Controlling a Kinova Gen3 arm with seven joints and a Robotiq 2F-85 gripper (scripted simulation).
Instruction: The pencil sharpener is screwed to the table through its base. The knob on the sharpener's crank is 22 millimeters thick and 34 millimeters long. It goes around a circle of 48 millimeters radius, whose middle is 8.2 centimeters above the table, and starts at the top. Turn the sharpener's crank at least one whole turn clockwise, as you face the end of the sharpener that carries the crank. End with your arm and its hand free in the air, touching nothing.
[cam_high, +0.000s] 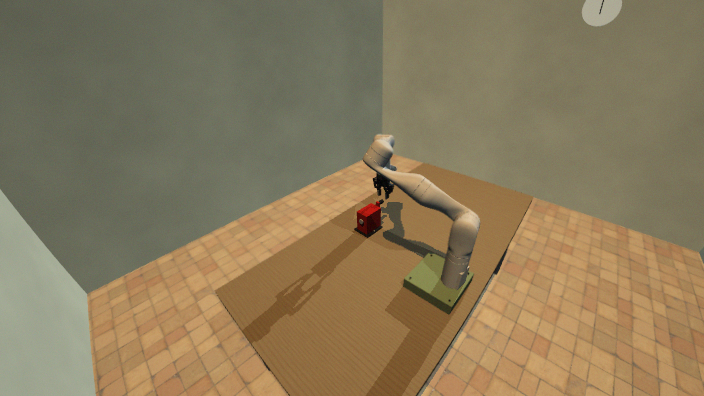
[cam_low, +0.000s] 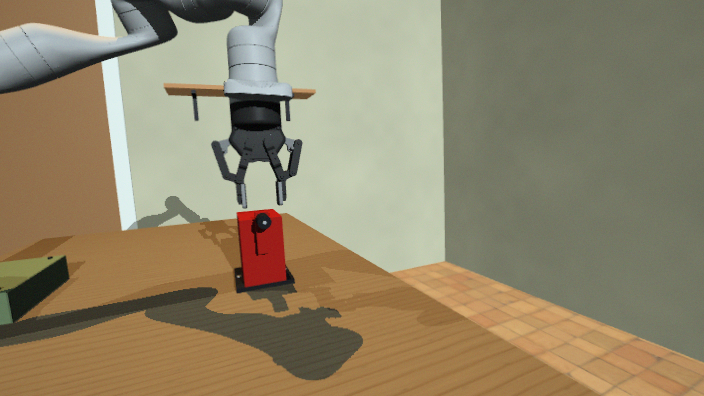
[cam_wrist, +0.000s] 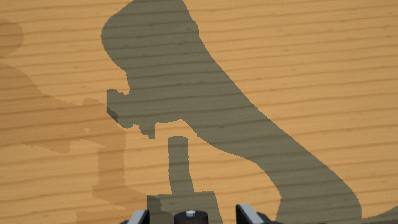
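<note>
The black crank knob lies 2 cm to the left of my hand and 4 cm below it.
</note>
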